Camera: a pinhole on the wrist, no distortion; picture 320 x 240 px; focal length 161.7 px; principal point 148.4 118.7 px. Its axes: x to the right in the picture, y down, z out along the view. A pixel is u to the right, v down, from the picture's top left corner.
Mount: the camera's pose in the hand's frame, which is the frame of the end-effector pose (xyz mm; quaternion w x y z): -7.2 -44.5 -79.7 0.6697 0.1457 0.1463 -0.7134
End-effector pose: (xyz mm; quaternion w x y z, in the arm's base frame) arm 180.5 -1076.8 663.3 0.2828 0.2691 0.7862 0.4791
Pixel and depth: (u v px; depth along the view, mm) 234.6 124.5 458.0
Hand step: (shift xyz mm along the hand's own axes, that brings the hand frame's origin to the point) -11.1 -453.3 240.4
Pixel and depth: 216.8 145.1 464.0
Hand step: 51.0 -415.6 264.5
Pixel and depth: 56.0 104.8 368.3
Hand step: -30.4 0.8 342.6
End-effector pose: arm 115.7 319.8 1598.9 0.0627 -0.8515 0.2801 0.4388
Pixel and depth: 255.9 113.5 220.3
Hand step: -25.8 -266.7 62.8
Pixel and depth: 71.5 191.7 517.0
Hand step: 234.5 -42.9 489.3
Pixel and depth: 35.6 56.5 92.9
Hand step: -40.0 -20.7 31.9
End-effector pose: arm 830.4 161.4 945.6 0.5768 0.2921 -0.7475 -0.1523
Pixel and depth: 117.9 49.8 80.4
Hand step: -41.4 -61.1 0.4
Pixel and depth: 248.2 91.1 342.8
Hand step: -82.5 -372.5 149.2
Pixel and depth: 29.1 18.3 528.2
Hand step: -317.2 117.7 565.3
